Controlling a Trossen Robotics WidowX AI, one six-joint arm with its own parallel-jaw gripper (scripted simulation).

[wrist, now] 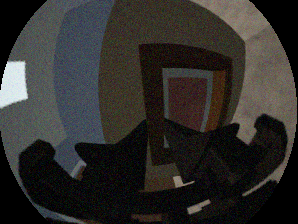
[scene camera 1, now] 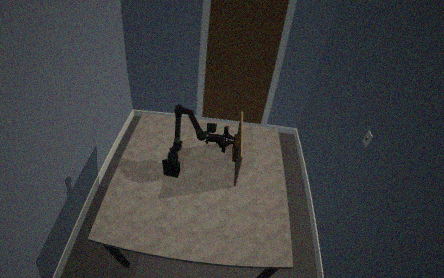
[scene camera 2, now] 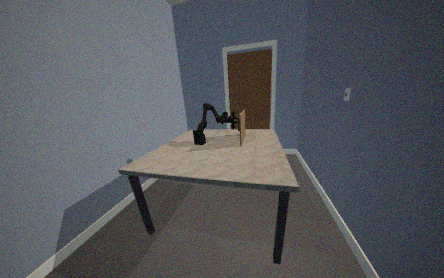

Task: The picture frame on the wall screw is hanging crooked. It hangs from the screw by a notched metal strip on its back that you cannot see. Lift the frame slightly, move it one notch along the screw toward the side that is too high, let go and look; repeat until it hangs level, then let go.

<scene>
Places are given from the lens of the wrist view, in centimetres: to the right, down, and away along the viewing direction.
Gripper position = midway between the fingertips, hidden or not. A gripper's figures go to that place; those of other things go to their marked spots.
my gripper (wrist: 154, 121): 1, 2, 10
picture frame (wrist: 191, 86): 6, -3, 9
</scene>
